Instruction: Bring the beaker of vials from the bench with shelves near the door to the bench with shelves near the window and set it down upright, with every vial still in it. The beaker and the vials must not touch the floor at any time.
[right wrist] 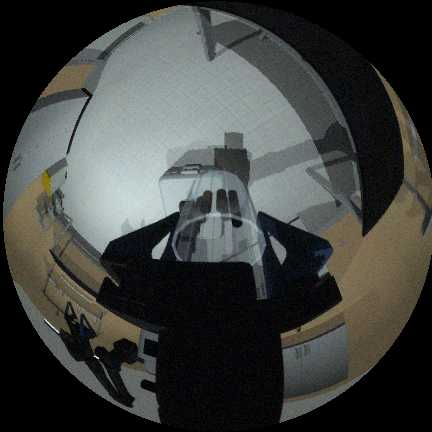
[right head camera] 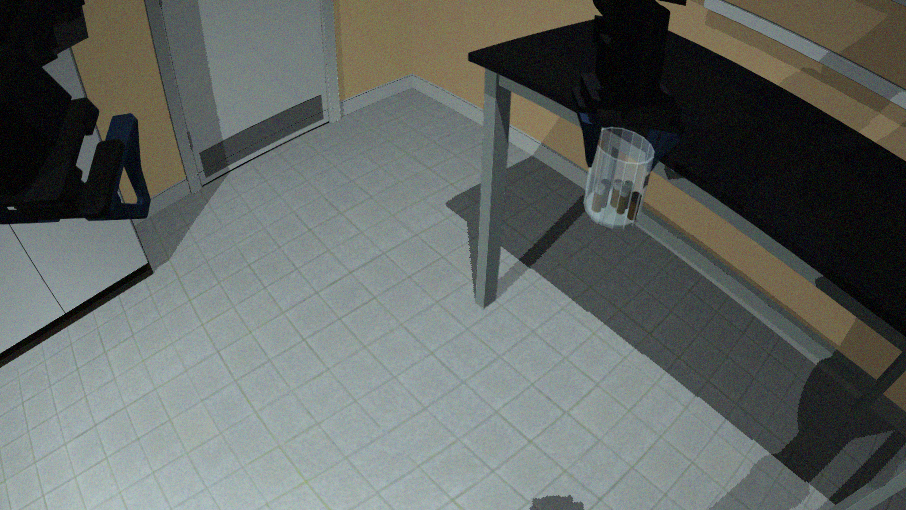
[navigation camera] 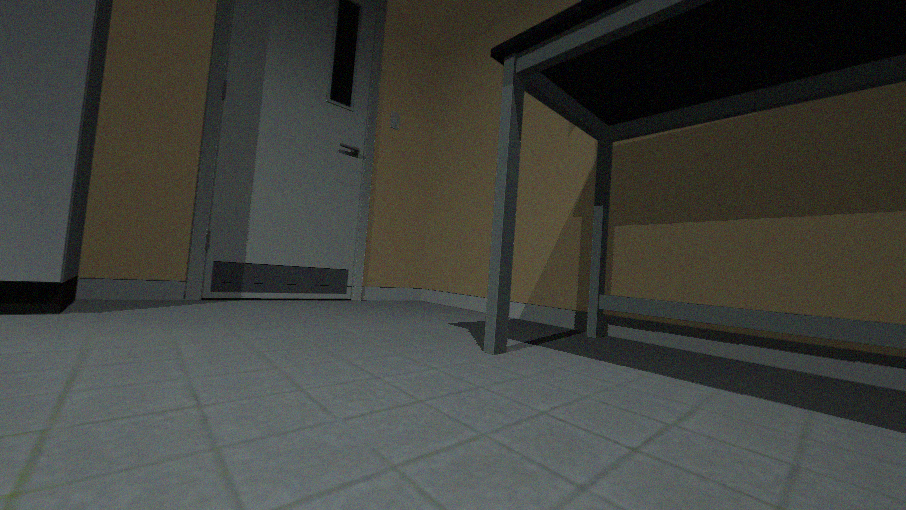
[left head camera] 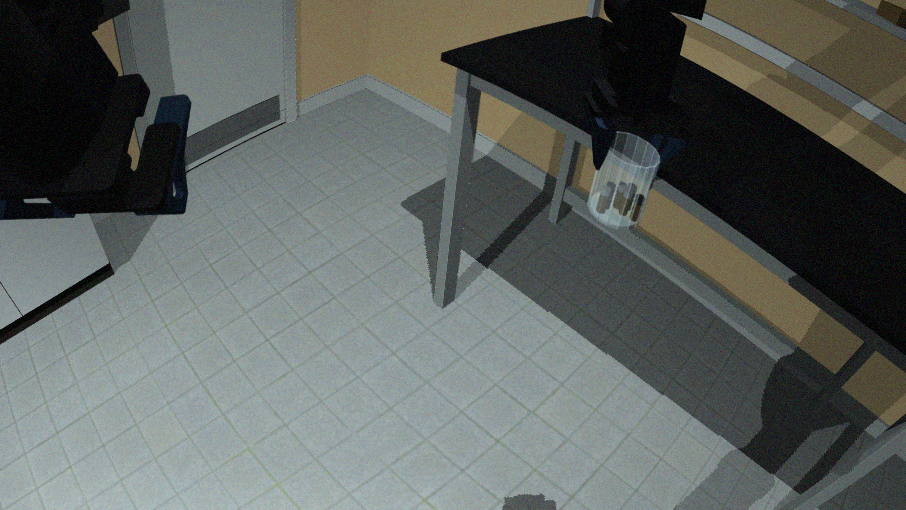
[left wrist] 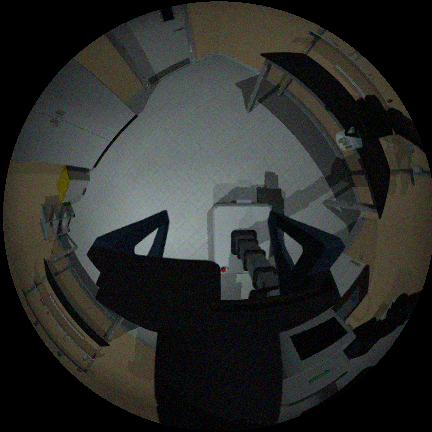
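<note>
A clear glass beaker (left head camera: 624,152) (right head camera: 624,148) (left wrist: 348,140) (right wrist: 215,250) holds several dark vials (left head camera: 620,197) (right head camera: 620,197) (right wrist: 221,200) near its bottom. My right gripper (left head camera: 627,165) (right head camera: 621,163) (right wrist: 218,216) is shut on the beaker and holds it about upright, above the floor, by the front edge of the bench near the door (left head camera: 760,126) (right head camera: 773,152) (left wrist: 320,82) (navigation camera: 504,209). My left gripper (left wrist: 218,215) is open and empty, at the left of both head views. Another black bench with shelves (left wrist: 75,305) shows at the lower left of the left wrist view. The window does not show.
A white door (left head camera: 221,57) (right head camera: 266,57) (navigation camera: 304,171) stands behind, left of the near bench. A white cabinet (left head camera: 44,272) (right head camera: 76,272) (left wrist: 75,115) stands at the left. A yellow-sided box (left wrist: 63,184) and grey metal frames (left wrist: 57,220) lie between the cabinet and the other bench.
</note>
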